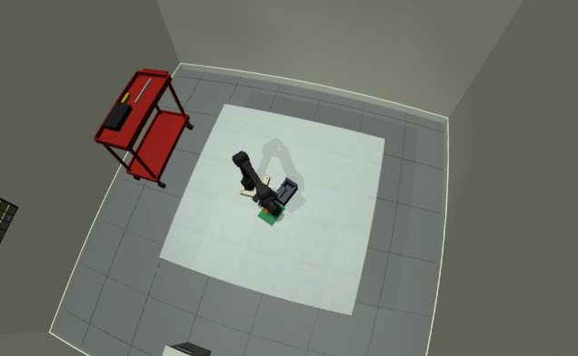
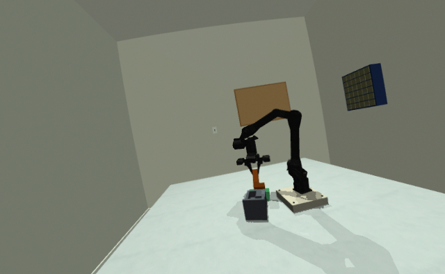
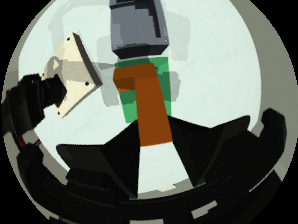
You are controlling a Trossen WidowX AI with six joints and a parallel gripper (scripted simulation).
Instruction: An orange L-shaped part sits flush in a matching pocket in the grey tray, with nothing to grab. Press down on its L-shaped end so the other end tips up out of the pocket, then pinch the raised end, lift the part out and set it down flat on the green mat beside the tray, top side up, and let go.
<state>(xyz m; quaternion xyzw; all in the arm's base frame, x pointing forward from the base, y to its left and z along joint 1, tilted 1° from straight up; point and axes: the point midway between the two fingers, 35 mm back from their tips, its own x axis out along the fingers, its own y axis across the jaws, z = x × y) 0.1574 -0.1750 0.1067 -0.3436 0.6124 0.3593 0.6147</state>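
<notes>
Right now the green mat is 1 cm ahead of my gripper tip, 2 cm to the left of it and 13 cm below it. From my gripper tip the other things lie so: orange L-shaped part: 3 cm to the left, 3 cm below.
</notes>
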